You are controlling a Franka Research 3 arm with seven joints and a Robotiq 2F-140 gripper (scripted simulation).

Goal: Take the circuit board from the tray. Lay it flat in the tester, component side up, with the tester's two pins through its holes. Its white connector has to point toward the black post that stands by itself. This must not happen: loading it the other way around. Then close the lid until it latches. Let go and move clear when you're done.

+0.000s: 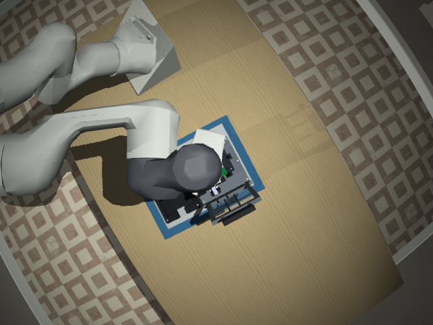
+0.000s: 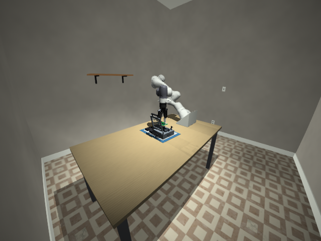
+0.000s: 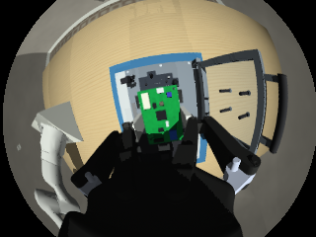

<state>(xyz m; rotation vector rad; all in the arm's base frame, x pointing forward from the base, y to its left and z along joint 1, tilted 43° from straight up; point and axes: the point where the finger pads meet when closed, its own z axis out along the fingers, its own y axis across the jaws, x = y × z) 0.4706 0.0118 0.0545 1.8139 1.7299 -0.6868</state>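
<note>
My gripper is now 3 cm to the right of the black nest and 8 cm above it. Also, from my hand: green circuit board (2 cm below); then black post (6 cm behind, 9 cm to the left, 6 cm below); then tester lid (12 cm ahead, 2 cm to the left, 3 cm above).
</note>
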